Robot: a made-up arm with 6 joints.
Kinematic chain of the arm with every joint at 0, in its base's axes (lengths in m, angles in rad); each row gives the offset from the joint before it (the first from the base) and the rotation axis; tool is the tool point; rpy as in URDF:
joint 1: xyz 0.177 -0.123 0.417 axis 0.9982 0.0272 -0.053
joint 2: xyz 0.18 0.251 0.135 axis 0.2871 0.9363 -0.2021
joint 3: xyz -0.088 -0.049 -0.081 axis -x
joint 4: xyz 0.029 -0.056 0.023 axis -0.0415 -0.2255 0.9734
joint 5: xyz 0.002 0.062 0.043 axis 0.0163 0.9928 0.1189
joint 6: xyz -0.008 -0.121 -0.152 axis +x
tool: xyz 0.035 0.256 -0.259 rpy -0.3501 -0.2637 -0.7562
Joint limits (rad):
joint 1: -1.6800..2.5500
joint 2: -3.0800..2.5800
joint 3: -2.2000..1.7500
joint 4: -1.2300..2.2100
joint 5: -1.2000..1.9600
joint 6: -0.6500..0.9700
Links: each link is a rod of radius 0.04 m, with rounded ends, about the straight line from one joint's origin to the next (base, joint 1, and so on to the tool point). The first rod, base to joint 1, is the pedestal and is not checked.
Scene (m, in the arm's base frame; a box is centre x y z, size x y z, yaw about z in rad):
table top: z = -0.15
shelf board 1: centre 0.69 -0.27 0 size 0.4 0.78 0.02 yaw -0.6
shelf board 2: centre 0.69 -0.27 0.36 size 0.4 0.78 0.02 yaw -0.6
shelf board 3: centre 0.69 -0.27 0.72 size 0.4 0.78 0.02 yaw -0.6
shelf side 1: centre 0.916 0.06 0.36 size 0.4 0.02 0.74 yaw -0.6
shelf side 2: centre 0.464 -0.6 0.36 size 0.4 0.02 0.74 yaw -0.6
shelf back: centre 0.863 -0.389 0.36 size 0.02 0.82 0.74 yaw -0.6
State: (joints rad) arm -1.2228 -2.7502 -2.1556 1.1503 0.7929 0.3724
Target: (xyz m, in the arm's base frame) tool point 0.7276 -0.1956 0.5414
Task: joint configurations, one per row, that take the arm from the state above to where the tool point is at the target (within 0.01 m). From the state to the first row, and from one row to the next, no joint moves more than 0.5 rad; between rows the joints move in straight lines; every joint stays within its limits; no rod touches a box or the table.
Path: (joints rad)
1: -1.2208 -2.6319 -2.1528 0.9524 0.3763 0.4664
2: -1.2189 -2.5136 -2.1500 0.7545 -0.0404 0.5604
3: -1.2169 -2.3953 -2.1472 0.5567 -0.4570 0.6544
4: -1.2150 -2.2771 -2.1444 0.3588 -0.8737 0.7484
5: -1.2475 -2.3384 -2.1170 0.3370 -0.4014 0.7589
6: -1.2800 -2.3998 -2.0896 0.3151 0.0709 0.7695
7: -1.3126 -2.4612 -2.0621 0.2933 0.5432 0.7801
8: -1.3451 -2.5226 -2.0347 0.2715 1.0154 0.7907
9: -1.3776 -2.5840 -2.0073 0.2496 1.4877 0.8013
10: -1.4102 -2.6454 -1.9799 0.2278 1.9600 0.8118
11: -1.0752 -2.4579 -1.8639 0.3619 1.9181 0.4419
12: -0.7403 -2.2705 -1.7479 0.4959 1.8763 0.0719

